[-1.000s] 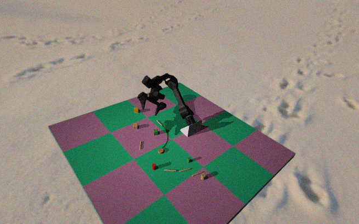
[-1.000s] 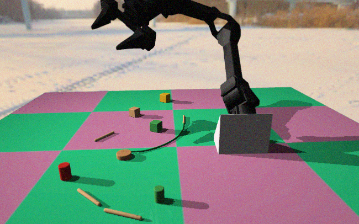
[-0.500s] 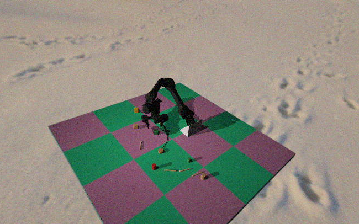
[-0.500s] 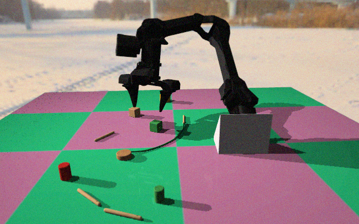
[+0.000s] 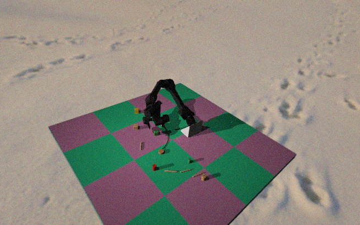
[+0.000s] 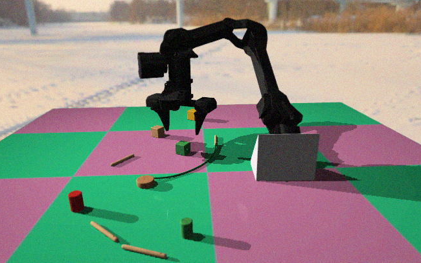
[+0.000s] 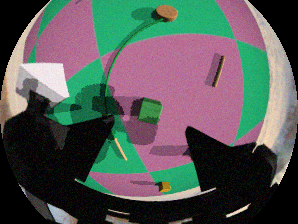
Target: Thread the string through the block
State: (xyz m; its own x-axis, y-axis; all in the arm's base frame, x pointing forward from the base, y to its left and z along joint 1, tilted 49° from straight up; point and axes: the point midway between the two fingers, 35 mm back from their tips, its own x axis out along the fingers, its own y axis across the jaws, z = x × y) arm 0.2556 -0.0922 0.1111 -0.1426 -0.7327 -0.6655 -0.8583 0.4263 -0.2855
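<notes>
My gripper tip is 4 cm above the green block. Round my gripper tip: tan wooden block: 15 cm to the right, 7 cm ahead, 4 cm below; then thin wooden stick: 10 cm behind, 6 cm to the right, 6 cm below; then round wooden button: 17 cm to the left, 9 cm ahead, 5 cm below.
</notes>
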